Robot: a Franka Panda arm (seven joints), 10 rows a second.
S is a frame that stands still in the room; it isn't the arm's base.
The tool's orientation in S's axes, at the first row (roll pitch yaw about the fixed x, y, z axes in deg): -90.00 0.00 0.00
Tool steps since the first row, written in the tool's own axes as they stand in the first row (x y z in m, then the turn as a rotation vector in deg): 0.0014 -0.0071 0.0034 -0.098 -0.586 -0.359; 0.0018 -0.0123 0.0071 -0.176 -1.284 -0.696; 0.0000 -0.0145 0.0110 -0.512 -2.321 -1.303; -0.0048 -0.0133 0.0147 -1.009 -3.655 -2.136; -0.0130 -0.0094 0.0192 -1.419 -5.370 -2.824; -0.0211 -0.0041 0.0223 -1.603 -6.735 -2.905; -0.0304 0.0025 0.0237 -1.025 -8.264 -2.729; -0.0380 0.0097 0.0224 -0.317 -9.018 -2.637; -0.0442 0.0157 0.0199 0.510 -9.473 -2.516; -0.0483 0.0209 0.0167 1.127 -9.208 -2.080; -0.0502 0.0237 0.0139 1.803 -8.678 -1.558; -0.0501 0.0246 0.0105 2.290 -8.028 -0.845; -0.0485 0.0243 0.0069 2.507 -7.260 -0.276
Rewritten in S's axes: 0.0014 0.0034 0.0071 -0.098 -0.359 0.586; 0.0018 0.0071 0.0123 -0.176 -0.696 1.284; 0.0000 0.0110 0.0145 -0.512 -1.303 2.321; -0.0048 0.0147 0.0133 -1.009 -2.136 3.655; -0.0130 0.0192 0.0094 -1.419 -2.824 5.370; -0.0211 0.0223 0.0041 -1.603 -2.905 6.735; -0.0304 0.0237 -0.0025 -1.025 -2.729 8.264; -0.0380 0.0224 -0.0097 -0.317 -2.637 9.018; -0.0442 0.0199 -0.0157 0.510 -2.516 9.473; -0.0483 0.0167 -0.0209 1.127 -2.080 9.208; -0.0502 0.0139 -0.0237 1.803 -1.558 8.678; -0.0501 0.0105 -0.0246 2.290 -0.845 8.028; -0.0485 0.0069 -0.0243 2.507 -0.276 7.260
